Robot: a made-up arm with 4 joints.
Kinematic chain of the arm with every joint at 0, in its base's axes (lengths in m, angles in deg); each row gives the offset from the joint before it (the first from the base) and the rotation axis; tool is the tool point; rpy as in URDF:
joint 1: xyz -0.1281 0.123 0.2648 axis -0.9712 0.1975 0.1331
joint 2: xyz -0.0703 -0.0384 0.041 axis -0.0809 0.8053 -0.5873
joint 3: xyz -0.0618 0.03 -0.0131 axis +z
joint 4: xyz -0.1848 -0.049 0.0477 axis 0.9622 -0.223 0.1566
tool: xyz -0.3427 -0.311 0.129 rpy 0 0 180
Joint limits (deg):
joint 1: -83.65..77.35
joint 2: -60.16..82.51
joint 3: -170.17..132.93
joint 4: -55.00..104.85
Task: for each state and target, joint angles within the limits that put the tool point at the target. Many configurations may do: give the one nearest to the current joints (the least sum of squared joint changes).
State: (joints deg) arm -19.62 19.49 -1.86 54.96
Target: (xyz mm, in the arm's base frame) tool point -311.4 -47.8 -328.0
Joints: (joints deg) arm -39.03 -22.02 23.01 66.41
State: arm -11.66 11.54 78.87 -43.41
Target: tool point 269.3 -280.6 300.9
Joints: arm -15.01 12.03 117.11 1.80
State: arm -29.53 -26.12 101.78 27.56
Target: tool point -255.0 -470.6 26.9
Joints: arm -20.67 7.69 58.61 31.74
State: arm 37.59 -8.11 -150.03 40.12
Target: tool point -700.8 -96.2 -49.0
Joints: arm 64.63 -51.14 -95.60 46.68
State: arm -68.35 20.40 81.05 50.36
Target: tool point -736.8 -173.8 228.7
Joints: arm -28.01 69.75 49.39 64.06
